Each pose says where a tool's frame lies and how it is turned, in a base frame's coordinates. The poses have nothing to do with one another.
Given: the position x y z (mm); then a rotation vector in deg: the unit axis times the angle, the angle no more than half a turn.
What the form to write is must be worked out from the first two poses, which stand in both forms.
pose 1, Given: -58 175 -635 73.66 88.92 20.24
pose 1, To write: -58 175 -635 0.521 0.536 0.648 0.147
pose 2, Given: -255 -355 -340 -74.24 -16.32 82.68
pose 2, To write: -255 -355 -340 0.557 -0.549 -0.121 0.611
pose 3, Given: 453 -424 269 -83.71 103.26 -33.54
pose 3, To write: 453 -424 269 0.366 -0.568 0.701 -0.228
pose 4, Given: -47 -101 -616 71.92 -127.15 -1.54
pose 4, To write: -47 -101 -616 0.292 0.471 -0.833 -0.010
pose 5, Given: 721 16 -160 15.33 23.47 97.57
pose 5, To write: 721 16 -160 0.633 0.117 0.179 0.744
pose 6, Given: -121 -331 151 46.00 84.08 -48.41
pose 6, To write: -121 -331 151 0.592 0.345 0.631 -0.363
